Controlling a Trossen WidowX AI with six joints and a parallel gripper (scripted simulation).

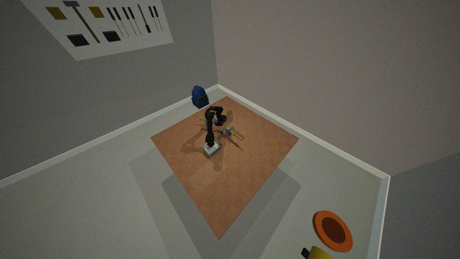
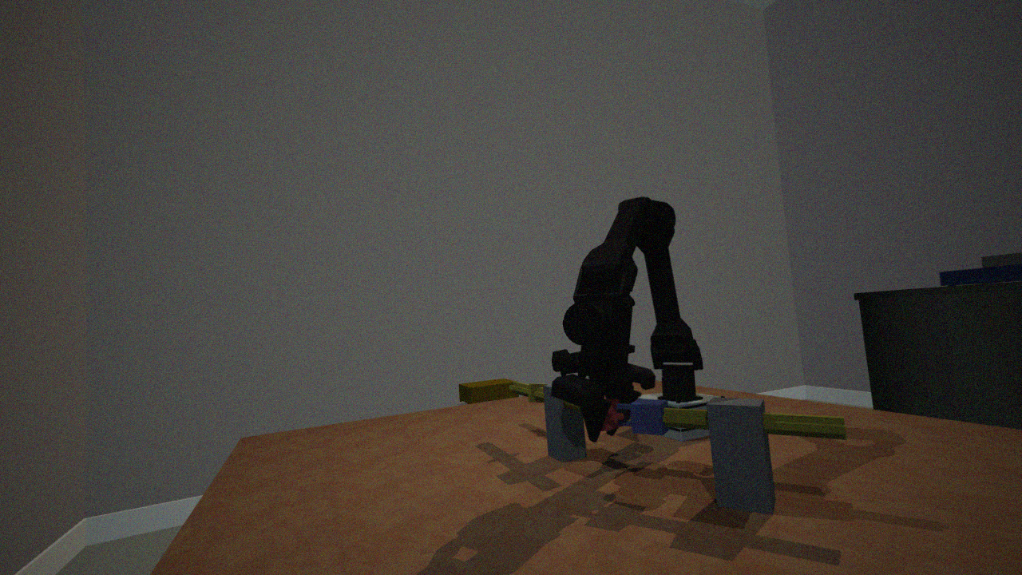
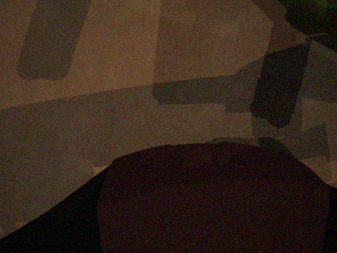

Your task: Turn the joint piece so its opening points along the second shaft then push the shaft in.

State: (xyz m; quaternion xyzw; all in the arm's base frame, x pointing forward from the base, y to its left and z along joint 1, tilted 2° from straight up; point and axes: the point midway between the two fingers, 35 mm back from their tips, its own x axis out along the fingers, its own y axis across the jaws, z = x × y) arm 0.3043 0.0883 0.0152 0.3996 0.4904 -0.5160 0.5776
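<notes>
My gripper tip is 1 cm to the right of the red piece and 4 cm below it.
</notes>
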